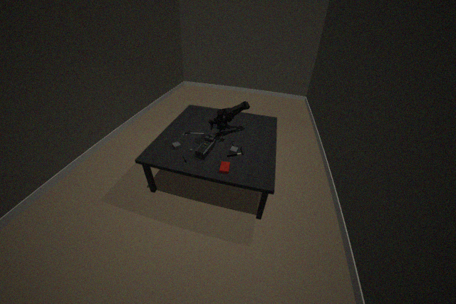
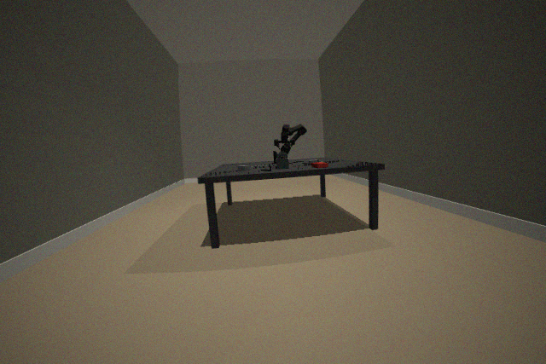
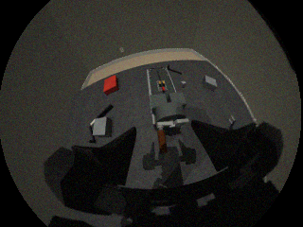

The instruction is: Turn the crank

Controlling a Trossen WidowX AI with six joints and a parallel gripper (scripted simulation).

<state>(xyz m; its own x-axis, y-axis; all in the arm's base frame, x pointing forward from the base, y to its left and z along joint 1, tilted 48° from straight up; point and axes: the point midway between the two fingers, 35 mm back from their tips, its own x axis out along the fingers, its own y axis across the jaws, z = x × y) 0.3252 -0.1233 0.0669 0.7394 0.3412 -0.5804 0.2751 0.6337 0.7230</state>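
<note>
Right now the crank handle is 50 mm below my gripper tip, 20 mm behind it and 10 mm to the left of it. Round my gripper tip: red pointer (120 mm ahead, 60 mm to the right, 60 mm below).
</note>
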